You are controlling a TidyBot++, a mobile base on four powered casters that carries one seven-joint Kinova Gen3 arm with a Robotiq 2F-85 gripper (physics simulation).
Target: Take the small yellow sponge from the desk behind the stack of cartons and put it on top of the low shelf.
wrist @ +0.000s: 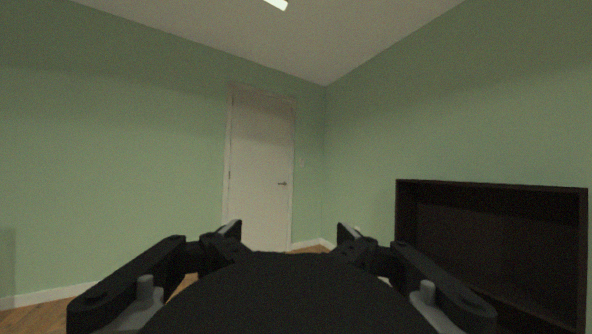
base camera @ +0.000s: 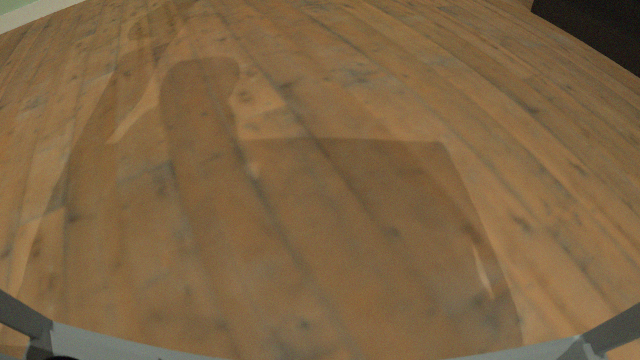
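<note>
My gripper is open and empty, pointing level across the room, with its two fingers wide apart in front of the white door. A low dark brown shelf with an open front stands against the green wall at the right of the wrist view. A dark piece of furniture at the top right of the base camera view is probably the same shelf. The small yellow sponge, the desk and the stack of cartons do not show in either view.
A white door is in the far wall, left of the room corner. Green walls with white skirting stand left and right. Wooden floor lies in front of the base, with shadows across it. The base's grey frame shows at the bottom edge.
</note>
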